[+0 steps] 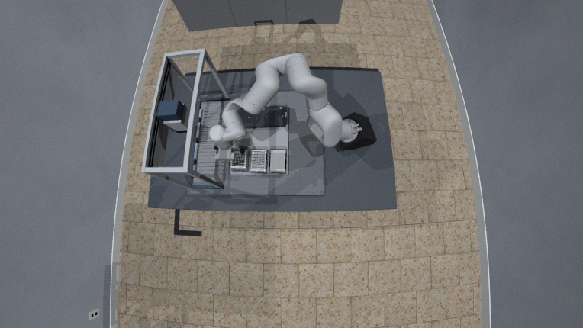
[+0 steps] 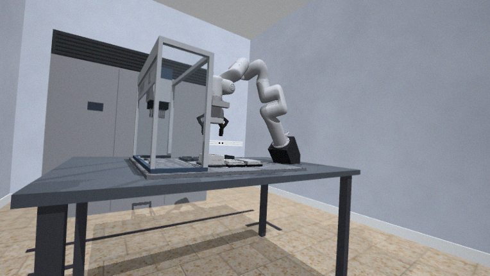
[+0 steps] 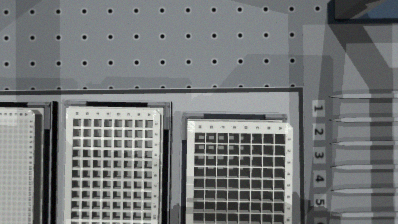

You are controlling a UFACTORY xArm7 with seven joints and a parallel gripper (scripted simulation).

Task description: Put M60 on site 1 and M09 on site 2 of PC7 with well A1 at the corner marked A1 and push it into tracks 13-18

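Right now the nest S3 is 150 mm below my hand. The rest, counted from my hand: nest S1: 220 mm behind, 150 mm below; 96-well plate M06: 110 mm behind, 10 mm to the left, 140 mm below; frame post: 100 mm ahead, 170 mm to the left, 90 mm above.
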